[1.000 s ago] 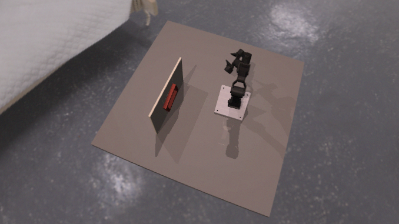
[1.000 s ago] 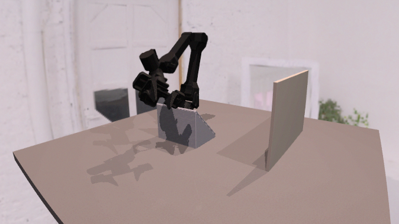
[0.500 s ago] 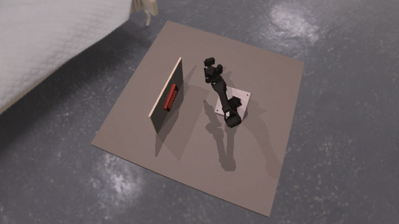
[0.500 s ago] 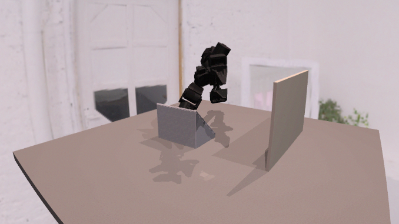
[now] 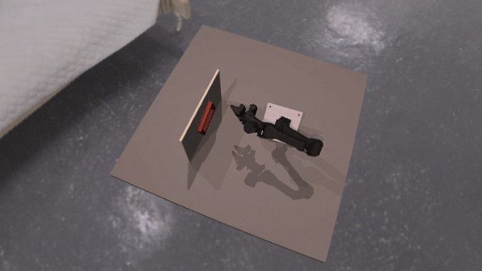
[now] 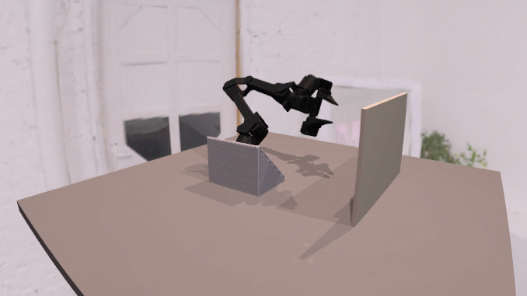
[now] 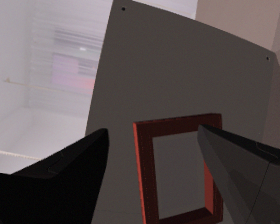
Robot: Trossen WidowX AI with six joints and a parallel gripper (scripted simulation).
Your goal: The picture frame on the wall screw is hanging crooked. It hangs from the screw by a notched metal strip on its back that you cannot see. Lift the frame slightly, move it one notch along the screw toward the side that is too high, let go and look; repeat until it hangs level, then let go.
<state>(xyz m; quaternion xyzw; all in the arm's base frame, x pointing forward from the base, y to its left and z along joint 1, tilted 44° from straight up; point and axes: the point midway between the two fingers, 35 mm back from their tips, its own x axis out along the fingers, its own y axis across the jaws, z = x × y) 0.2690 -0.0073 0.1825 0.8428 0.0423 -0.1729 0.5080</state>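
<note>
Right now the red picture frame is 13 cm ahead of my gripper tip, 9 cm below it and 8 cm to the left of it. Also, from my gripper tip: wall panel 14 cm ahead, 10 cm below, 7 cm to the left.
</note>
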